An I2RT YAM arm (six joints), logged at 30 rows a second.
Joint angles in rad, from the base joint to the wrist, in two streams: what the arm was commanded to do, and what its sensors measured. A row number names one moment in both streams.
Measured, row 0: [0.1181 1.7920 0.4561 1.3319 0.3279 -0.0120]
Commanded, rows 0 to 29: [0.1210 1.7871 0.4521 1.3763 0.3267 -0.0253]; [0.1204 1.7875 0.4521 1.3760 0.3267 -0.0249]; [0.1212 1.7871 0.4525 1.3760 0.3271 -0.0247]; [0.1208 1.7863 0.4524 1.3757 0.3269 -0.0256]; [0.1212 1.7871 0.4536 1.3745 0.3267 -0.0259]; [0.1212 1.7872 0.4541 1.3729 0.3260 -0.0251]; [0.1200 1.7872 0.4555 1.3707 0.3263 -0.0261]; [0.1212 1.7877 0.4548 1.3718 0.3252 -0.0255]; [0.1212 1.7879 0.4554 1.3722 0.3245 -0.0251]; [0.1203 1.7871 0.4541 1.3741 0.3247 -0.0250]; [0.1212 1.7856 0.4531 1.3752 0.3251 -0.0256]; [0.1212 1.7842 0.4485 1.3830 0.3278 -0.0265]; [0.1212 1.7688 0.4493 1.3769 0.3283 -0.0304]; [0.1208 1.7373 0.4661 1.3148 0.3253 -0.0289]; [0.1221 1.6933 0.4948 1.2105 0.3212 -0.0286]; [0.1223 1.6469 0.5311 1.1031 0.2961 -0.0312]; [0.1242 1.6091 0.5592 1.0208 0.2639 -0.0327]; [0.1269 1.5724 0.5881 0.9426 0.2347 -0.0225]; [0.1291 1.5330 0.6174 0.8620 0.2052 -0.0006]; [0.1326 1.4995 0.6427 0.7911 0.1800 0.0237]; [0.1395 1.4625 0.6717 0.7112 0.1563 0.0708]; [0.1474 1.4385 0.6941 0.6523 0.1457 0.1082]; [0.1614 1.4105 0.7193 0.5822 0.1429 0.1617]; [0.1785 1.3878 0.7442 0.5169 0.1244 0.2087]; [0.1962 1.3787 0.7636 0.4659 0.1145 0.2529]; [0.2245 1.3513 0.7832 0.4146 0.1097 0.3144]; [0.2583 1.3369 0.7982 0.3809 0.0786 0.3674]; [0.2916 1.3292 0.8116 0.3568 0.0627 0.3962]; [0.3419 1.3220 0.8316 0.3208 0.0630 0.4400]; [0.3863 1.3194 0.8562 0.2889 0.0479 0.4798]
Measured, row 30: [0.2970 1.3342 0.8139 0.5079 0.1226 0.2974]
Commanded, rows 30 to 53: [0.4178 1.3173 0.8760 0.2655 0.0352 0.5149]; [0.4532 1.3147 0.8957 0.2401 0.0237 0.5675]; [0.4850 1.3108 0.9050 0.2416 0.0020 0.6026]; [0.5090 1.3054 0.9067 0.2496 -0.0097 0.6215]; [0.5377 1.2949 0.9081 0.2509 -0.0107 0.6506]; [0.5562 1.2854 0.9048 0.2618 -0.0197 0.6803]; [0.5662 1.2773 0.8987 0.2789 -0.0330 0.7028]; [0.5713 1.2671 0.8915 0.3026 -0.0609 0.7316]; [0.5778 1.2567 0.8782 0.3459 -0.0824 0.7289]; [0.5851 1.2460 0.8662 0.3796 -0.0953 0.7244]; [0.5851 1.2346 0.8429 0.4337 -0.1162 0.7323]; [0.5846 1.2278 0.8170 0.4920 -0.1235 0.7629]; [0.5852 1.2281 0.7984 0.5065 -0.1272 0.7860]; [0.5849 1.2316 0.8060 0.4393 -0.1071 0.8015]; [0.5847 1.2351 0.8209 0.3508 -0.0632 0.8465]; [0.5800 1.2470 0.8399 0.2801 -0.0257 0.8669]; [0.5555 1.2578 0.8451 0.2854 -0.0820 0.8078]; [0.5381 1.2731 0.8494 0.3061 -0.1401 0.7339]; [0.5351 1.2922 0.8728 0.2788 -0.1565 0.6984]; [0.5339 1.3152 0.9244 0.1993 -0.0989 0.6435]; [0.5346 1.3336 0.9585 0.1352 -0.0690 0.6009]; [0.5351 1.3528 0.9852 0.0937 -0.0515 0.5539]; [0.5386 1.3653 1.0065 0.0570 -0.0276 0.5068]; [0.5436 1.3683 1.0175 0.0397 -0.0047 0.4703]
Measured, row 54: [0.5373 1.3590 0.9569 0.1772 -0.0666 0.6159]
